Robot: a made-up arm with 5 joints.
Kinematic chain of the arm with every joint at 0, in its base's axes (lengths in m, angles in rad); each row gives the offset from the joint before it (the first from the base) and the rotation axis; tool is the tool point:
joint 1: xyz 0 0 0.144 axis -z
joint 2: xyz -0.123 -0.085 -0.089 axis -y
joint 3: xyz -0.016 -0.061 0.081 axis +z
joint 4: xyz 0.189 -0.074 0 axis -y
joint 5: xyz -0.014 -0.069 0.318 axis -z
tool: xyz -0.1 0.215 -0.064
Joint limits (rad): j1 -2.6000..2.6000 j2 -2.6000..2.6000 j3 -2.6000..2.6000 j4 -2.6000..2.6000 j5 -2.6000..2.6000
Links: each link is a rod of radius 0.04 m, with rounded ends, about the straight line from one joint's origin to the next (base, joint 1, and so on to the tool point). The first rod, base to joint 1, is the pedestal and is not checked.
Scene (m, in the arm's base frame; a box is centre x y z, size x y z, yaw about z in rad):
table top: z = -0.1
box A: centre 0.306 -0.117 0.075 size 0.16 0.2 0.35 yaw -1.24
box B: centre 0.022 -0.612 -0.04 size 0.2 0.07 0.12 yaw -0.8
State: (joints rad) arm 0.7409 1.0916 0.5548 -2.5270 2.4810
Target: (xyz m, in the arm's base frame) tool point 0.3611 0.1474 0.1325
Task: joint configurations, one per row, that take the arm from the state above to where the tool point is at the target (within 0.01 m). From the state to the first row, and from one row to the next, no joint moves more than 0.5 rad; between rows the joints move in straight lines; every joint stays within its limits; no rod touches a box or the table.
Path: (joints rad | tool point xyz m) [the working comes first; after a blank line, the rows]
Joints at the target: -0.7122 0.4375 0.6335 -1.7257 2.6000
Straight joint move there: touches box A.

1: 0.5229 1.1334 0.5534 -2.0507 2.4980 | 0.1061 -0.2833 0.3232
2: 0.3048 1.1752 0.5520 -1.5745 2.5150 | 0.1243 -0.1798 0.4693
3: 0.0868 1.2170 0.5507 -1.0982 2.5320 | 0.0330 -0.1098 0.5792
4: -0.1312 1.2588 0.5493 -0.6219 2.5490 | -0.1094 -0.1317 0.6244
5: -0.3493 1.3006 0.5479 -0.1457 2.5660 | -0.2175 -0.2512 0.5940
6: -0.5673 1.3424 0.5465 0.3306 2.5830 | -0.2221 -0.4172 0.4977
7: -0.7854 1.3842 0.5452 0.8069 2.6000 | -0.1039 -0.5471 0.3626
8: -0.7732 1.2264 0.5599 0.3848 2.6000 | -0.0944 -0.4275 0.5173
9: -0.7610 1.0686 0.5746 -0.0373 2.6000 | -0.0217 -0.2560 0.6104
10: -0.7488 0.9108 0.5893 -0.4594 2.6000 | 0.0928 -0.0729 0.6086
11: -0.7366 0.7531 0.6041 -0.8815 2.6000 | 0.2155 0.0763 0.5074
12: -0.7244 0.5953 0.6188 -1.3036 2.6000 | 0.3126 0.1553 0.3328
13: -0.7122 0.4375 0.6335 -1.7257 2.6000 | 0.3611 0.1474 0.1325

